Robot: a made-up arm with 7 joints. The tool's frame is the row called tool.
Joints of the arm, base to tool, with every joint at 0 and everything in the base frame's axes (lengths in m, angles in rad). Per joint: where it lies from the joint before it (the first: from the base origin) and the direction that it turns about. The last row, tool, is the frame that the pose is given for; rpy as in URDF.
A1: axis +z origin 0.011 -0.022 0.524
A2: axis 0 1 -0.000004 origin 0.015 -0.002 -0.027
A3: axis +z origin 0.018 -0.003 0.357
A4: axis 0 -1 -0.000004 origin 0.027 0.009 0.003
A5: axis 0 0.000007 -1 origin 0.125 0.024 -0.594
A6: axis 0 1 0.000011 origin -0.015 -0.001 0.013
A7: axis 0 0.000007 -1 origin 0.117 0.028 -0.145
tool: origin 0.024 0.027 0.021 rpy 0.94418 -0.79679 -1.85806
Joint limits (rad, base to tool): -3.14..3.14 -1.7..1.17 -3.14..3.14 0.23..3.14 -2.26..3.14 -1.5..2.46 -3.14..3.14
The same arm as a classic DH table. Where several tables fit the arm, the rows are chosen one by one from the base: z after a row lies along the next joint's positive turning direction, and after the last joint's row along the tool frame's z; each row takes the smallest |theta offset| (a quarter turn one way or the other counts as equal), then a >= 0, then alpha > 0; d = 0 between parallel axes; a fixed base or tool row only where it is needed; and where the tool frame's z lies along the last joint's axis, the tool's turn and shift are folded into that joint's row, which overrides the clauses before.
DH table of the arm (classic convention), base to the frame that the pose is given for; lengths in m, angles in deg. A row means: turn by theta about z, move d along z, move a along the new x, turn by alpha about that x. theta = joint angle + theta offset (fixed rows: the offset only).
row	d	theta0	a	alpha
base (fixed)	0	-63.43	0.0246	0
A1	0.497	63.43	0.015	-90
A2	-0.005	0	0.018	90
A3	0.36	0	0.027	90
A4	-0.033	0	0.125	90
A5	0.581	0	-0.015	90
A6	0.027	0	0.117	-90
A7	0.1246	-46.17	0.0361	114.2
tool (fixed)	0.0015	-128.37	0	0
Joint limits (deg, base to tool): -179.91..179.91 -97.4..67.04 -179.91..179.91 13.18..179.91 -129.49..179.91 -85.94..140.95 -179.91..179.91

